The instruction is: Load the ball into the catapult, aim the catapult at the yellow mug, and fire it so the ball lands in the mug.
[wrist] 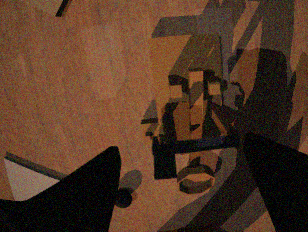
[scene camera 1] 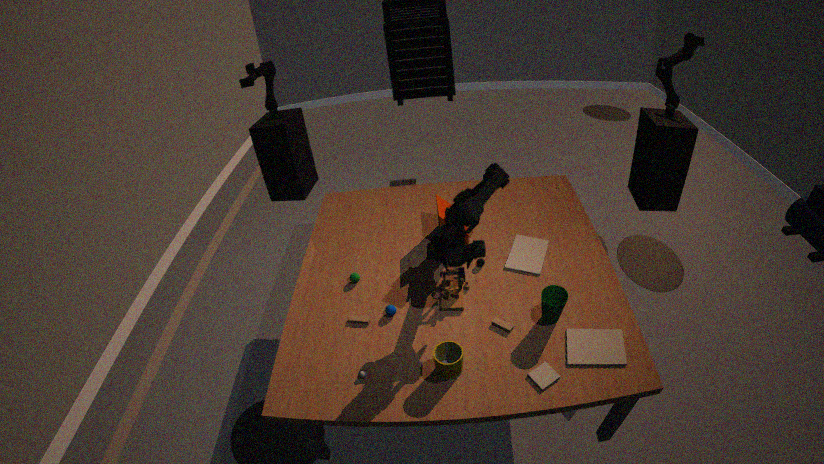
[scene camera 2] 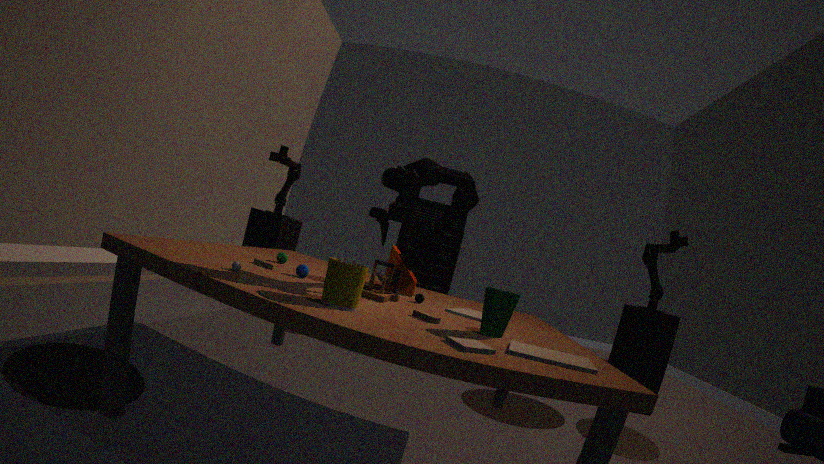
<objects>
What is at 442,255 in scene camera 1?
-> My gripper.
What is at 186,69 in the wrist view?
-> A small wooden catapult.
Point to a small wooden catapult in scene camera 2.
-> At 380,295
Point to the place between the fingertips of my gripper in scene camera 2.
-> At 394,248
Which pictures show the green cup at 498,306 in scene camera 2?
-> Scene camera 1 and scene camera 2 only.
</objects>
